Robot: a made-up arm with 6 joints.
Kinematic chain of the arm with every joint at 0, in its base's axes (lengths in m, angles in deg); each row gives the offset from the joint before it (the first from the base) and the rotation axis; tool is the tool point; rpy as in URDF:
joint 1: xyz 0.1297 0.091 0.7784 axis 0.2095 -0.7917 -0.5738
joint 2: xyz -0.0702 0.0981 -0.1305 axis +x
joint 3: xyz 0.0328 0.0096 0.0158 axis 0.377 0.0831 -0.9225
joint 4: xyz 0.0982 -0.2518 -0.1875 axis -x
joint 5: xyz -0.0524 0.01 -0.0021 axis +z
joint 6: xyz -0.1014 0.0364 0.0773 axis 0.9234 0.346 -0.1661
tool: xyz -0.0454 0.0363 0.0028 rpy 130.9 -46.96 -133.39
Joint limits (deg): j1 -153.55..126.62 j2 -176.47..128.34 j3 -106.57..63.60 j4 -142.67..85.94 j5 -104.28..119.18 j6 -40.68..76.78
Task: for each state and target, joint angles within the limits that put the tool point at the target. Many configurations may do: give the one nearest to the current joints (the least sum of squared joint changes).
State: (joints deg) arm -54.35 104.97 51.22 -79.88 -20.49 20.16
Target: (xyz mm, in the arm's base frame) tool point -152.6 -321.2 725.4
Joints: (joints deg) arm -89.45 50.68 11.55 -110.54 -37.79 30.18
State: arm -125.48 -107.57 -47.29 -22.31 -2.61 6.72
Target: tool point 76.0 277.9 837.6
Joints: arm -120.72 -103.28 -37.43 -28.58 12.19 5.91
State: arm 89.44 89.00 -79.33 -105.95 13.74 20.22
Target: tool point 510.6 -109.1 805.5
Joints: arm 70.93 91.48 -80.25 -93.78 6.92 13.25
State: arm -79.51 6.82 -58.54 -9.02 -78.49 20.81
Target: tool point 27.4 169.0 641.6
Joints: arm -75.22 7.01 -68.70 -23.40 -73.42 25.82
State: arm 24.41 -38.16 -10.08 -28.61 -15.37 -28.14
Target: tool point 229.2 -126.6 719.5
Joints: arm 17.59 -17.56 -49.99 -42.46 31.32 -34.71
